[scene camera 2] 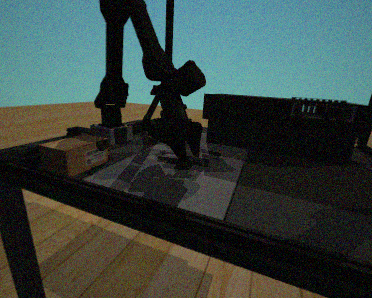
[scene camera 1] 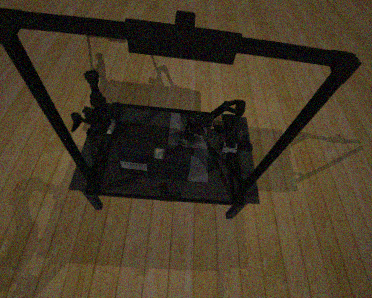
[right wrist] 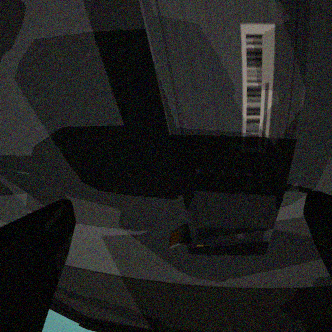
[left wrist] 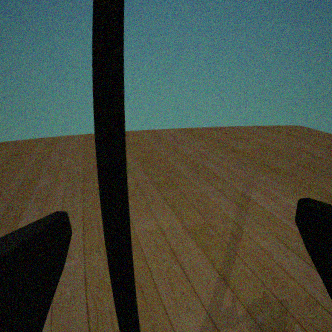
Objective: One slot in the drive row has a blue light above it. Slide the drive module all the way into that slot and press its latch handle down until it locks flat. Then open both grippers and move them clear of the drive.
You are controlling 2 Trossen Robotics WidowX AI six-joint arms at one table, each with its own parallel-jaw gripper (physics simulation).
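Places are measured from the left arm's base along level axes (x ahead, y left, z up), in millimetres.
Pixels of known places: left gripper, fingertip midpoint: [scene camera 1: 80, 135] [left wrist: 185, 218]; right gripper, fingertip midpoint: [scene camera 2: 191, 160] [scene camera 1: 185, 134] [right wrist: 192, 208]; right arm's base, link origin: [scene camera 2: 111, 125] [scene camera 1: 230, 143].
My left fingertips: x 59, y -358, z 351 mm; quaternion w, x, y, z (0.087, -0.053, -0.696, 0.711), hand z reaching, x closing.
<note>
For each thing: its top centre in the pictures, then the offset to it from my left fingertips. "spot": a spot on its surface instead. Level surfaces: height alone.
- drive module, surface spot: [right wrist: 230, 212] spot: dx +518, dy +410, dz -412 mm
- grey mat, surface height: dz -421 mm
- drive chassis, top centre: [scene camera 2: 277, 98] [scene camera 1: 155, 154] dx +351, dy +110, dz -248 mm
- cardboard box, top centre: [scene camera 2: 76, 141] [scene camera 1: 216, 118] dx +742, dy +583, dz -363 mm
The drive module [right wrist: 230, 212], a dark long body with a white barcode strip and a small orange part near its near end, lies on the grey mat [scene camera 2: 212, 197] below my right gripper. My right gripper [right wrist: 192, 208] [scene camera 2: 191, 156] is open, its fingers spread on either side of the module's near end, not gripping it. My left gripper [left wrist: 185, 218] [scene camera 1: 75, 122] is open and empty, off at the left, facing floor and sky. The drive chassis [scene camera 2: 280, 130] [scene camera 1: 135, 142] is a big dark box. The slots, blue light and latch state cannot be made out in this dim light.
A cardboard box [scene camera 2: 65, 155] stands at the table's left in scene camera 2, near the right arm's base. A dark overhead frame [scene camera 1: 182, 42] spans above the table in scene camera 1. A dark upright post [left wrist: 111, 150] crosses the left wrist view.
</note>
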